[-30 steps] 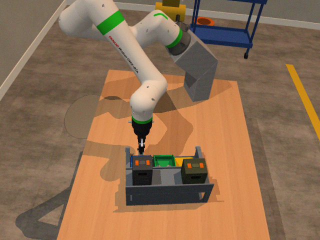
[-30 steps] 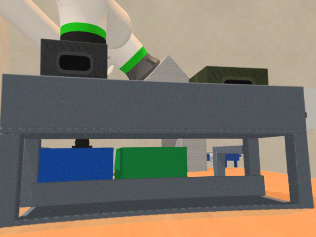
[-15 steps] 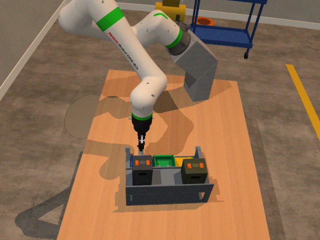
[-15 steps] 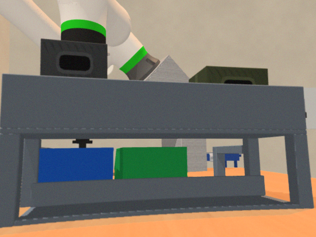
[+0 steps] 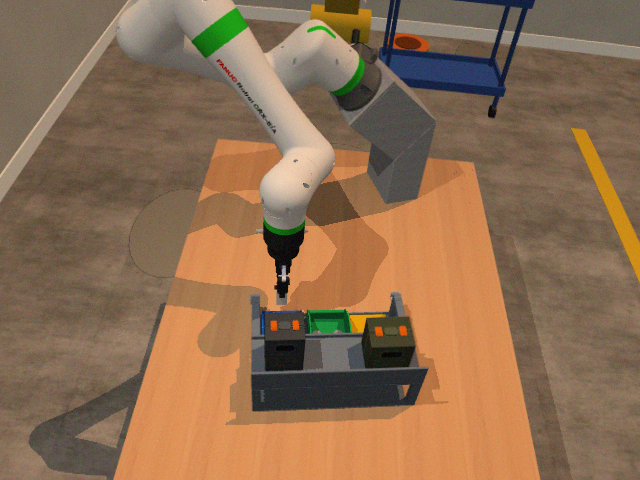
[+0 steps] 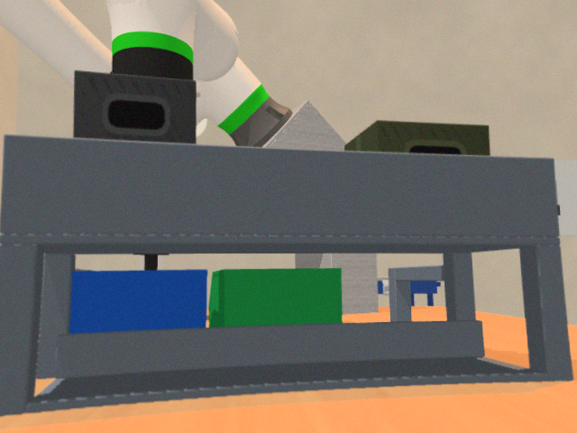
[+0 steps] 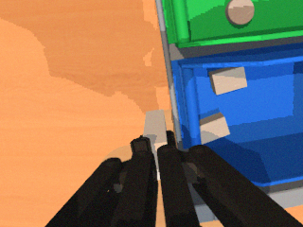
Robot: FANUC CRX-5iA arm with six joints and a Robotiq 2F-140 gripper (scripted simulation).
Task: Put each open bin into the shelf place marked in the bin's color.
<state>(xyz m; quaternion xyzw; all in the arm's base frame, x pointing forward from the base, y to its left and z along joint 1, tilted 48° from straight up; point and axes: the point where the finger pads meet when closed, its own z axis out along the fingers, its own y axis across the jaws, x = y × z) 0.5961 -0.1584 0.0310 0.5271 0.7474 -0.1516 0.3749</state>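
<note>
Now: hand 11 cm short of the blue bin, 3 cm above it and 2 cm to the right of it. The rest, counted from my hand: black box (20 cm ahead, 9 cm above, 3 cm to the left); olive box (26 cm to the left, 17 cm ahead, 8 cm above); green bin (13 cm to the left, 9 cm ahead, 3 cm below).
</note>
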